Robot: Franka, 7 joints.
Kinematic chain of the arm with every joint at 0, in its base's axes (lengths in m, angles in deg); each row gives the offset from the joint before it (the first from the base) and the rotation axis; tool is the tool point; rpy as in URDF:
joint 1: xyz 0 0 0.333 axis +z
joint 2: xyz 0 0 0 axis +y
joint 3: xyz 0 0 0.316 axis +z
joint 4: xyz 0.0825 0 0 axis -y
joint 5: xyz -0.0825 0 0.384 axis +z
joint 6: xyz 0 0 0 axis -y
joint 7: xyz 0.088 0 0 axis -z
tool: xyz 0 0 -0.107 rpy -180 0 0
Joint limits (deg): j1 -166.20..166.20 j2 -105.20..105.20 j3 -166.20..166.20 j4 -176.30..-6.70 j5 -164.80..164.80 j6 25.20..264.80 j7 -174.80..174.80
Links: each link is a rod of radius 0.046 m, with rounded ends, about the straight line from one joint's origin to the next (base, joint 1, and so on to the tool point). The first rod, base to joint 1, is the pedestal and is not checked.
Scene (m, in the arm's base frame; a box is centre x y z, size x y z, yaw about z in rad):
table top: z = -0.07
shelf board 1: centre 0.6 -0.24 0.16 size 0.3 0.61 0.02 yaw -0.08
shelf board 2: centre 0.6 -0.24 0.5 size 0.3 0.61 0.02 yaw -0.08
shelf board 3: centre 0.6 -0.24 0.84 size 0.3 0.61 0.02 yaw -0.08
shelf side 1: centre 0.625 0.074 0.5 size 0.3 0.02 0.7 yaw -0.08
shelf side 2: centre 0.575 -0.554 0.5 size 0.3 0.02 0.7 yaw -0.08
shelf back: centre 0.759 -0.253 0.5 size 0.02 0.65 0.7 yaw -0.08
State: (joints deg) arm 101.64 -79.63 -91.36 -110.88 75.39 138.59 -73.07
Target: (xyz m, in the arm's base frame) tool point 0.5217 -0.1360 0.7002
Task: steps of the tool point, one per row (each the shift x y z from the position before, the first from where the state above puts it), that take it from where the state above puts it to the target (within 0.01 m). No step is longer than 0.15 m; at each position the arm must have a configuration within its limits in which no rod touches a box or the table.
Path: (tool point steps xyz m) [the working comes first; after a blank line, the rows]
Joints at the target: 92.50 -75.60 -60.46 -106.18 75.77 131.53 -73.07
Straight joint move there: touches shelf board 2.

1: -0.0709 -0.0162 -0.0125
2: -0.0761 -0.0012 -0.0038
3: -0.0778 0.0138 0.0046
4: -0.0765 0.0277 0.0116
5: 0.0210 -0.0118 0.0751
6: 0.0019 -0.0107 0.0872
7: -0.0211 -0.0149 0.0913
8: -0.0450 -0.0247 0.0861
9: 0.0870 -0.0132 0.0038
10: 0.0808 -0.0052 -0.0021
11: 0.0700 -0.0006 -0.0017

